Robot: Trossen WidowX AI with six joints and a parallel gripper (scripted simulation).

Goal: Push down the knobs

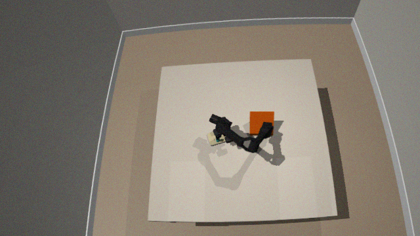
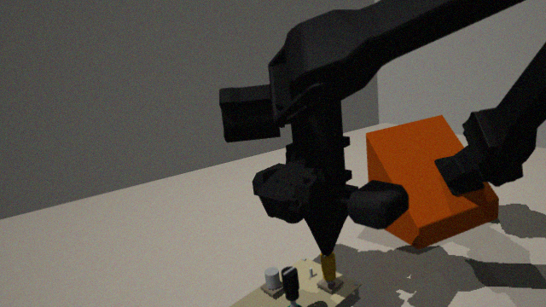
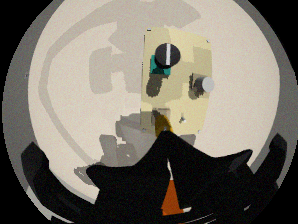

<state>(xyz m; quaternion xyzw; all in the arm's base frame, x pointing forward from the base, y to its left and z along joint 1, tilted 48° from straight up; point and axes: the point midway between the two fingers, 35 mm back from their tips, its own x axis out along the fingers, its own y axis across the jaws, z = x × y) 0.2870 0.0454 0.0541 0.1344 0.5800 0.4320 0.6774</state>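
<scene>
The yellow knob lies 10 mm below my gripper tip. The rest, counted from my gripper tip: black knob: 60 mm ahead, 30 mm to the left.
</scene>
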